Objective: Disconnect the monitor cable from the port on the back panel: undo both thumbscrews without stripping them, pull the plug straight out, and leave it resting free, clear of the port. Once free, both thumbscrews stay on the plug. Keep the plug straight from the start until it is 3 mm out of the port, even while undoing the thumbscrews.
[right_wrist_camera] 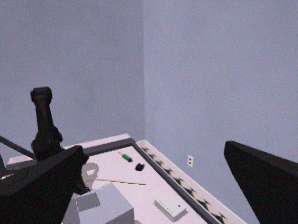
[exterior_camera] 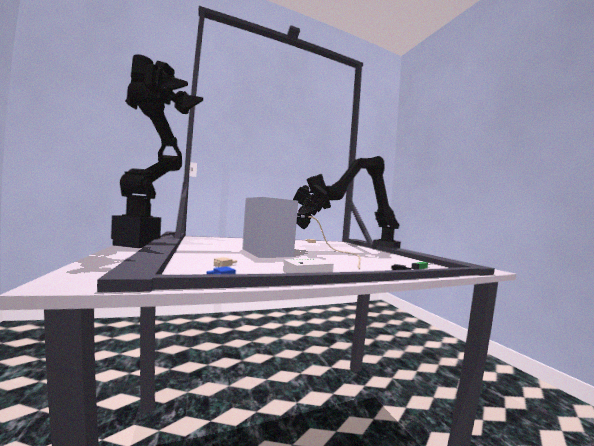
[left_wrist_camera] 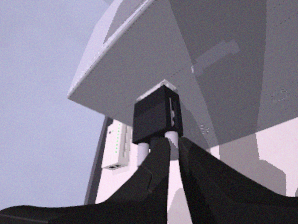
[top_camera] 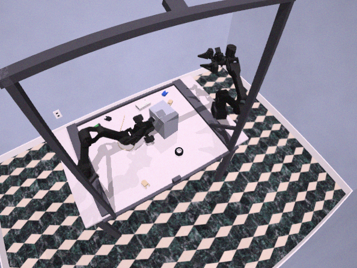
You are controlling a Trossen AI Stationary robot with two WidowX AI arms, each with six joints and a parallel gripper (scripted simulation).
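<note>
The grey box is 2 cm ahead of my left hand, 13 cm to the right of it and 6 cm below it.
</note>
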